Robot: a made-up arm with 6 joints.
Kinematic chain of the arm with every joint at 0, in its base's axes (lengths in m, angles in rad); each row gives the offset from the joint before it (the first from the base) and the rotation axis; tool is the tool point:
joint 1: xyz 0 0 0.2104 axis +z
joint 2: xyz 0 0.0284 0 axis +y
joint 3: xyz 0 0 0.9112 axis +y
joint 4: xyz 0 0 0.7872 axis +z
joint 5: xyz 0 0 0 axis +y
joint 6: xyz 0 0 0.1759 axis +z
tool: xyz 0 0 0
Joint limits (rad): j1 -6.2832..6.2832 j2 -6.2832..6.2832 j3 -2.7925..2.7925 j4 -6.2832..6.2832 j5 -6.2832..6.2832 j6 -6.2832..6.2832
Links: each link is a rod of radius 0.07 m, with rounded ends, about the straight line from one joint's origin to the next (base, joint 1, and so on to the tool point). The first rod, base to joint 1, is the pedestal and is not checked.
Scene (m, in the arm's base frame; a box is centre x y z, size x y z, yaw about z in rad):
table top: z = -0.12
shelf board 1: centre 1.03 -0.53 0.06 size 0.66 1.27 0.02 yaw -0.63
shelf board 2: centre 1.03 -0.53 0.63 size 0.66 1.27 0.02 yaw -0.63
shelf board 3: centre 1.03 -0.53 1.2 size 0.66 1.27 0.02 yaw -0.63
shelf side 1: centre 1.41 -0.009 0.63 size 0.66 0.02 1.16 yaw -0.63
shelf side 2: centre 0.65 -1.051 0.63 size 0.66 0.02 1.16 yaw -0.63
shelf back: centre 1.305 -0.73 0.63 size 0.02 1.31 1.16 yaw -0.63
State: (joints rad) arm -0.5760 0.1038 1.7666 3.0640 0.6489 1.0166
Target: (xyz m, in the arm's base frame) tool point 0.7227 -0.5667 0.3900
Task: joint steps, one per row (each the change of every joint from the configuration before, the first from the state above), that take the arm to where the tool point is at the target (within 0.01 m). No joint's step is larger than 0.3 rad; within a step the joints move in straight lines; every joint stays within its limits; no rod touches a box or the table.
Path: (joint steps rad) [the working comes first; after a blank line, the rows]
Joints at the target: -0.7028 0.3104 2.1849 3.0757 0.5793 1.0166
Straight joint move there: touches shelf board 2.

1: 0.0170 -0.2253 0.1995 -0.0024 0.0057 0.0000
2: 0.0171 -0.2253 0.1995 -0.0025 0.0057 0.0000
3: -0.1016 0.1634 0.2091 0.0127 -0.0439 0.0000
4: -0.1017 0.1635 0.2092 0.0128 -0.0439 0.0000
5: 0.0212 0.1651 -0.1995 -0.0045 0.0034 0.0000
6: 0.0212 0.1652 -0.1995 -0.0044 0.0034 0.0000

